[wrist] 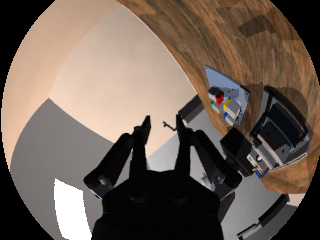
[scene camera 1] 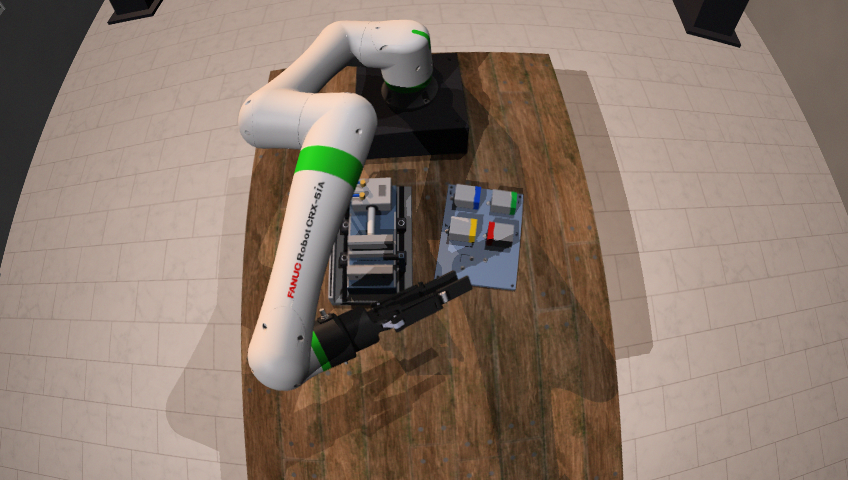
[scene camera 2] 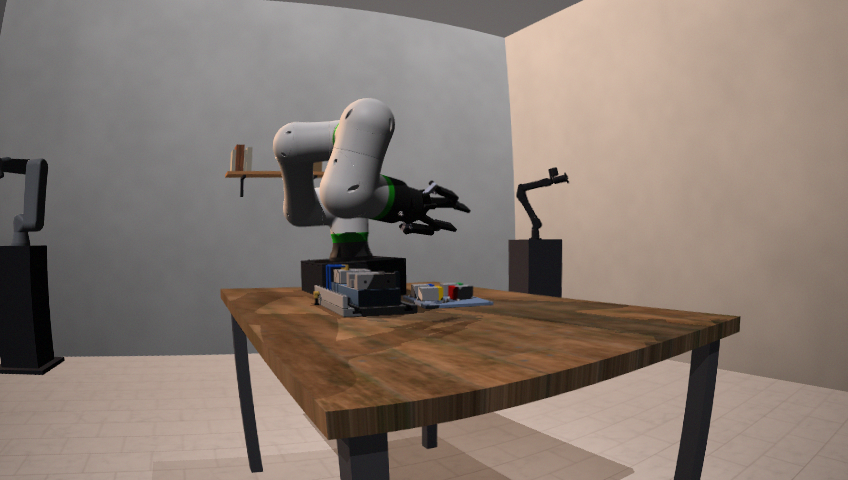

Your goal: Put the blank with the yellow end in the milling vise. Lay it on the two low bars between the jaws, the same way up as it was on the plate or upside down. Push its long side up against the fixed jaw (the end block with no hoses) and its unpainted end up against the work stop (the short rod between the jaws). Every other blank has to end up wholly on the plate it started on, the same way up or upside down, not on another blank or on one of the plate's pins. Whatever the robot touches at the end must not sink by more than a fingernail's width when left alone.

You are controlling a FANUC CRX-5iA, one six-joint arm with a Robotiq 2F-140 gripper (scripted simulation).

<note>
In view: the gripper (scene camera 1: 462, 279), a blue-grey plate (scene camera 1: 500, 271) and a hosed end block (scene camera 1: 384, 203).
The gripper shows as well in the wrist view (wrist: 163, 121) and in scene camera 2 (scene camera 2: 459, 218). The blue-grey plate is seen too in the wrist view (wrist: 217, 79).
</note>
